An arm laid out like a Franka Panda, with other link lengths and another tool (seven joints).
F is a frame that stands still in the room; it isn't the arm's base.
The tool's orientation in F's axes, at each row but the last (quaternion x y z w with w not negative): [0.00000, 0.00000, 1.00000, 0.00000]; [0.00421, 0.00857, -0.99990, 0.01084]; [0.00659, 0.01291, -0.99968, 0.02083]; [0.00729, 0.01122, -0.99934, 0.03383]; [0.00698, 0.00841, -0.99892, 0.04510]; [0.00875, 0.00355, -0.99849, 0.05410]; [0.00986, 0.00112, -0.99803, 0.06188]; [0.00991, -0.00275, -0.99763, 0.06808]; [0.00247, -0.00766, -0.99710, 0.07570]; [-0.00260, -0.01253, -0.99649, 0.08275]
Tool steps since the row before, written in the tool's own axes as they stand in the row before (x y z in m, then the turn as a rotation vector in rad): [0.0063, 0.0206, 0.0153, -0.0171, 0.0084, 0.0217]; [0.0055, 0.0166, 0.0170, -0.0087, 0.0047, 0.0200]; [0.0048, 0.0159, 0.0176, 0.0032, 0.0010, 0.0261]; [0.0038, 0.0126, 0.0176, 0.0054, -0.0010, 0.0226]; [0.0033, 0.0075, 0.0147, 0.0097, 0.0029, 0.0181]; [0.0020, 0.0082, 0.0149, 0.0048, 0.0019, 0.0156]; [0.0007, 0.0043, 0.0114, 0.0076, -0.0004, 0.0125]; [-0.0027, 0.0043, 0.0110, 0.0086, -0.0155, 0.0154]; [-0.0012, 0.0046, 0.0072, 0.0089, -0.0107, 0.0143]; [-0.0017, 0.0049, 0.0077, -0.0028, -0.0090, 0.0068]
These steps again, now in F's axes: [-0.0063, -0.0206, 0.0153, 0.0171, -0.0084, 0.0217]; [-0.0053, -0.0170, 0.0167, 0.0086, -0.0049, 0.0200]; [-0.0044, -0.0165, 0.0171, -0.0035, -0.0018, 0.0260]; [-0.0032, -0.0132, 0.0173, -0.0058, 0.0001, 0.0225]; [-0.0028, -0.0080, 0.0145, -0.0096, -0.0041, 0.0179]; [-0.0014, -0.0085, 0.0148, -0.0048, -0.0025, 0.0155]; [-0.0004, -0.0044, 0.0114, -0.0078, -0.0006, 0.0123]; [0.0030, -0.0038, 0.0111, -0.0109, 0.0143, 0.0151]; [0.0018, -0.0043, 0.0073, -0.0105, 0.0094, 0.0141]; [0.0025, -0.0044, 0.0078, 0.0013, 0.0095, 0.0066]
